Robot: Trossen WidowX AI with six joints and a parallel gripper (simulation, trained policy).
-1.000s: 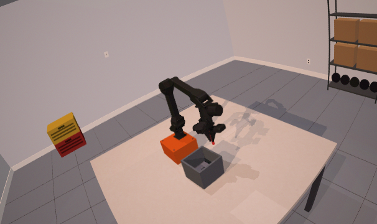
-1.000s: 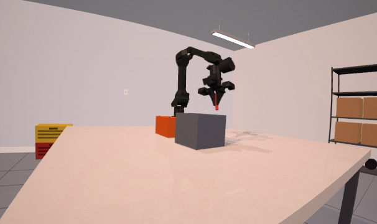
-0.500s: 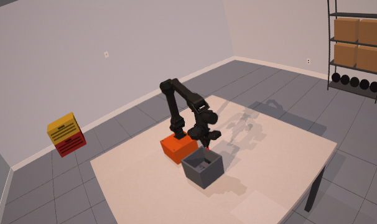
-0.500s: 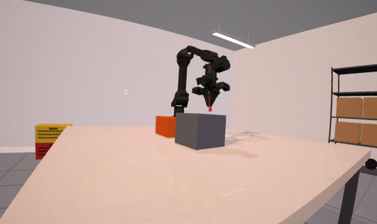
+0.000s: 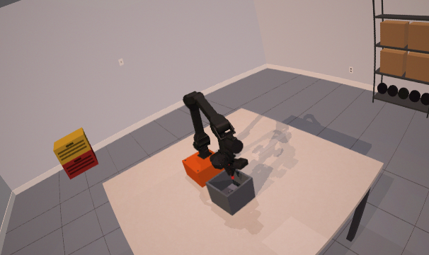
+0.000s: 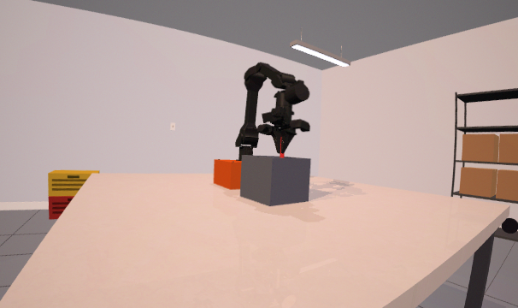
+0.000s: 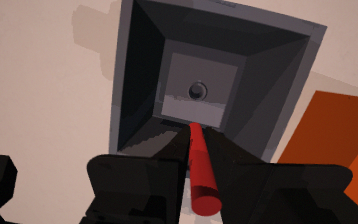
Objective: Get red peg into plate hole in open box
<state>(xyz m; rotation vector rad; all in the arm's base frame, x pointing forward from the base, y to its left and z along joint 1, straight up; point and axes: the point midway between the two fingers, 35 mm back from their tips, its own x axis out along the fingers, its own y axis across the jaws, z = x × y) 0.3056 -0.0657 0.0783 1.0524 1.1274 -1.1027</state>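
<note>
Now: gripper tip 100 mm above the plate and 20 mm to the left of it. The rest, counted from my gripper tip: red peg (20 mm above, 10 mm to the left).
</note>
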